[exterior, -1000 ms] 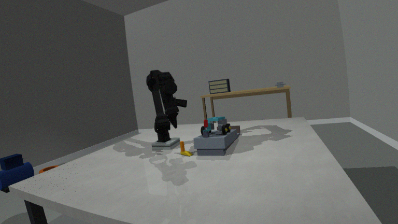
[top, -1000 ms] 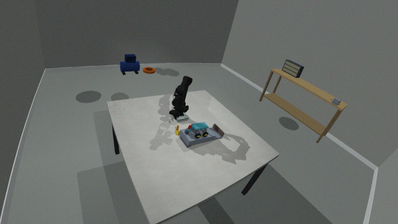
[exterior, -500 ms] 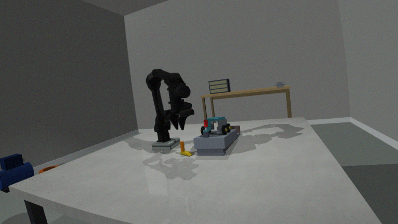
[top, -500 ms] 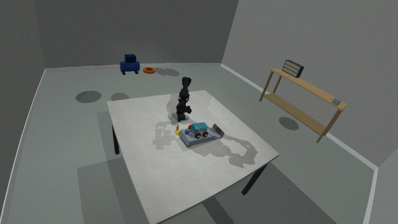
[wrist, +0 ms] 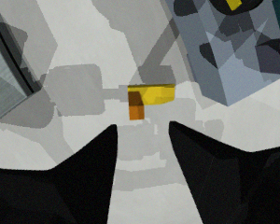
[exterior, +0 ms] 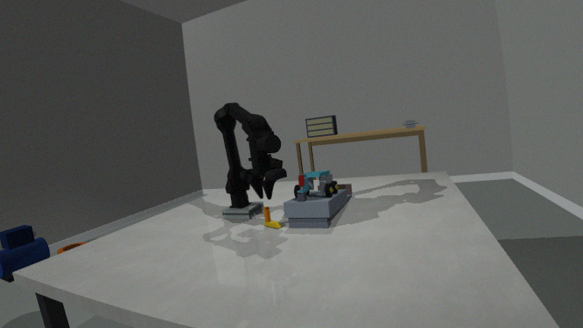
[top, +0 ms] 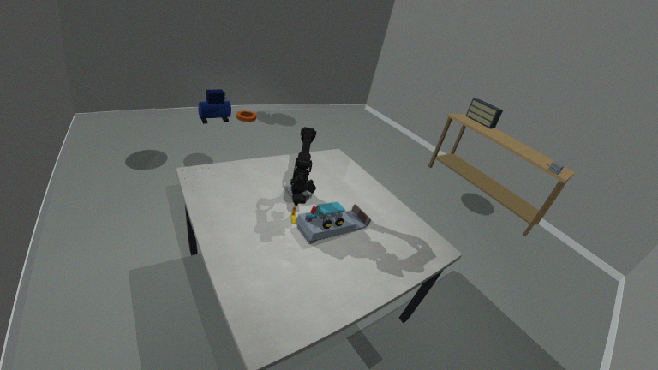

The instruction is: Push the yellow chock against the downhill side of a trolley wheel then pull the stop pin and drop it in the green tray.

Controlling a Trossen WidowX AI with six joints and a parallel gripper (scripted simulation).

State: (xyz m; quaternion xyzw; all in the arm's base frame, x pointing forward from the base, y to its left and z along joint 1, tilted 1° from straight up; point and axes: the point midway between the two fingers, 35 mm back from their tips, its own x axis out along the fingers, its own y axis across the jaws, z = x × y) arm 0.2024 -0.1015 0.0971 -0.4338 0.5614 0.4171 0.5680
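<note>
My gripper tip is 2 cm short of the yellow chock, 1 cm to the left of it and 7 cm above it. Also, from my gripper tip: grey ramp 13 cm ahead, 14 cm to the left, 5 cm below; then teal trolley 13 cm ahead, 13 cm to the left, 2 cm above; then red-headed stop pin 13 cm ahead, 3 cm to the left, 3 cm above.
</note>
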